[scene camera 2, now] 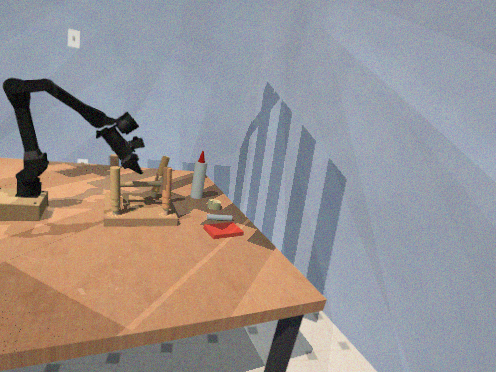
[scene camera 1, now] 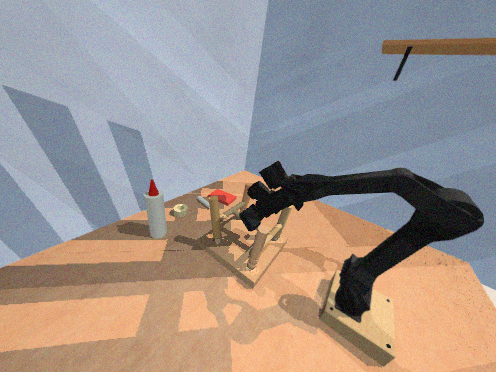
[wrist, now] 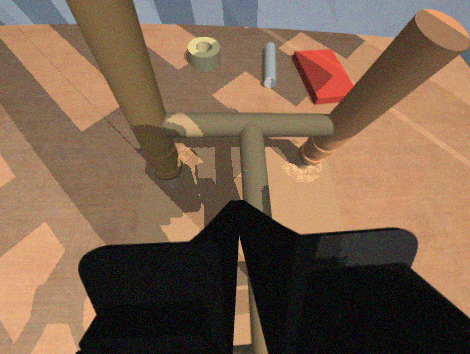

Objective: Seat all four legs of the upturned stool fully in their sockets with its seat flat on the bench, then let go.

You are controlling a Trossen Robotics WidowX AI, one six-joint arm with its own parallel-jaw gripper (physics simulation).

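Frame: origin at the arm's base, x ahead, y left, z up, level; millimetres.
Seen in the pictures: gripper, between the fingertips: (scene camera 2: 141, 173) (wrist: 236, 207); arm's base, origin of its link: (scene camera 2: 28, 194) (scene camera 1: 348, 304).
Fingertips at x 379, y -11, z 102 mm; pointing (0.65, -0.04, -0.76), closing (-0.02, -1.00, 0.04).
Observation:
Pixels of each thing's top centre, then the offset from my fingertips to it. "*": a spot on its surface instead.
- left leg, centre of its top: (scene camera 1: 217, 199) 85 mm ahead, 68 mm left, 64 mm up
- long stretcher, a spot on its surface: (wrist: 254, 165) (scene camera 2: 151, 181) * 38 mm ahead, 19 mm right, 23 mm down
- grey bottle with a red tip, centre of its top: (scene camera 1: 151, 179) (scene camera 2: 203, 151) 298 mm ahead, 164 mm left, 83 mm up
- pale ring, centre of its top: (wrist: 203, 46) (scene camera 2: 214, 201) (scene camera 1: 180, 207) 344 mm ahead, 25 mm left, 126 mm down
- grey rod, centre of its top: (wrist: 271, 59) (scene camera 2: 220, 214) (scene camera 1: 204, 200) 321 mm ahead, 107 mm right, 134 mm down
- red block, centre of its top: (wrist: 325, 71) (scene camera 2: 224, 228) (scene camera 1: 222, 195) 296 mm ahead, 218 mm right, 140 mm down
The upturned stool's seat (scene camera 1: 254, 280) (scene camera 2: 141, 221) (wrist: 320, 205) lies flat on the bench. Its legs point up and lean: the left leg (scene camera 1: 215, 220) (wrist: 125, 65), the near leg (scene camera 1: 257, 247) and the right-hand front leg in scene camera 2 (scene camera 2: 167, 190) (wrist: 385, 85) show. Narrow ringed lower ends stand at the sockets; how deep each sits I cannot tell. A crossbar (wrist: 215, 125) joins two legs and meets a long stretcher (scene camera 2: 145, 183) (wrist: 254, 165). My gripper (scene camera 1: 248, 223) (scene camera 2: 140, 172) (wrist: 236, 207) is shut and empty, tips between the legs, slightly above the long stretcher.
A grey bottle with a red tip (scene camera 1: 156, 215) (scene camera 2: 198, 180) stands beside the stool. A pale ring (scene camera 1: 180, 210) (scene camera 2: 214, 204) (wrist: 204, 61), a grey rod (scene camera 1: 203, 202) (scene camera 2: 220, 217) (wrist: 269, 65) and a red block (scene camera 1: 223, 196) (scene camera 2: 223, 230) (wrist: 324, 77) lie beyond the stool from the arm.

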